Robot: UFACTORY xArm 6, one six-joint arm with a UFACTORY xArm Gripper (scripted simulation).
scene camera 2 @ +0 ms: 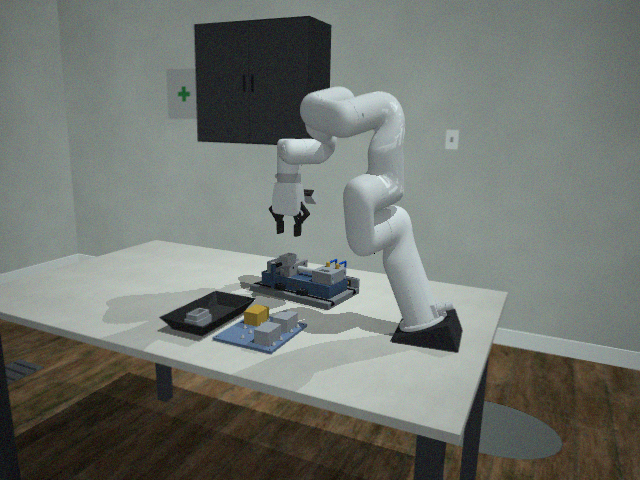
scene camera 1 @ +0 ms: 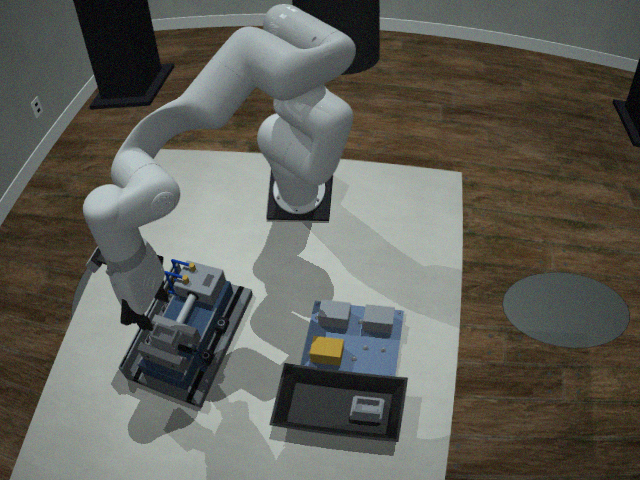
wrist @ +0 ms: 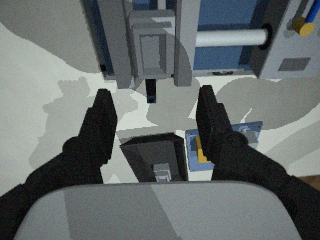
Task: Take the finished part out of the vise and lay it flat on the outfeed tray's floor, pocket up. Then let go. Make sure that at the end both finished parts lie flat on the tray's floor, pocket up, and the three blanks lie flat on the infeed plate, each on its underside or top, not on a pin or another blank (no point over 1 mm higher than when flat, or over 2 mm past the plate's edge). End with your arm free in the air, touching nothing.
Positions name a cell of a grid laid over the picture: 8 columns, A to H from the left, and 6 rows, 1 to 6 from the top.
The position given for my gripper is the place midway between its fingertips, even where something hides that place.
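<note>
Scene camera 1: my gripper (scene camera 1: B4), yellow block (scene camera 1: E5). Scene camera 2: my gripper (scene camera 2: D3). Wrist view: my gripper (wrist: D3), blue fixture plate (wrist: E4), silver rod (wrist: G1).
</note>
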